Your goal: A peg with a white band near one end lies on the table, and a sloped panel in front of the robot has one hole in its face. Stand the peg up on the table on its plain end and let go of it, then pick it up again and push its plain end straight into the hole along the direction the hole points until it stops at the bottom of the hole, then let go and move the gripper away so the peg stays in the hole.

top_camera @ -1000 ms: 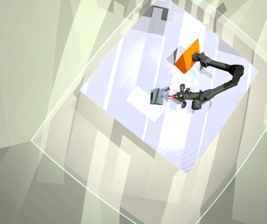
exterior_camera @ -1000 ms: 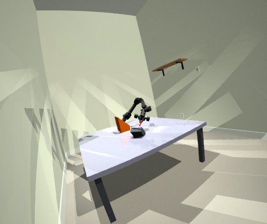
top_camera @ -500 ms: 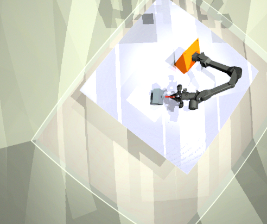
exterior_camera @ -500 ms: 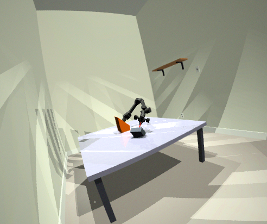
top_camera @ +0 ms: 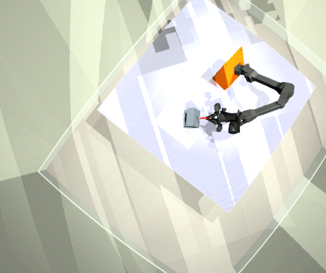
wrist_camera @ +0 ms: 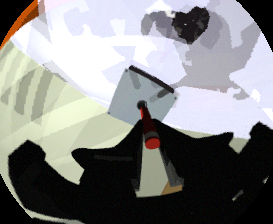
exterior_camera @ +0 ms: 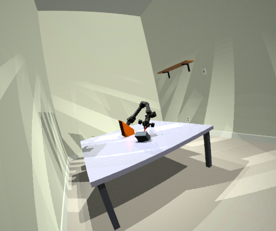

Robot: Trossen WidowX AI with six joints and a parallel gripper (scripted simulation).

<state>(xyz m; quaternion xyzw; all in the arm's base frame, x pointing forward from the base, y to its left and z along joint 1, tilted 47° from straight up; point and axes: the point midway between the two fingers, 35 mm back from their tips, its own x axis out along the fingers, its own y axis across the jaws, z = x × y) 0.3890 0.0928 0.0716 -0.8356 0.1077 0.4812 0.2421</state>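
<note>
Now: the grey sloped panel 5 cm ahead of my gripper tip, 6 cm to the right of it and 6 cm below it. From my gripper tip the other things lie so: red peg 1 cm behind, 1 cm to the left, 1 cm above.
</note>
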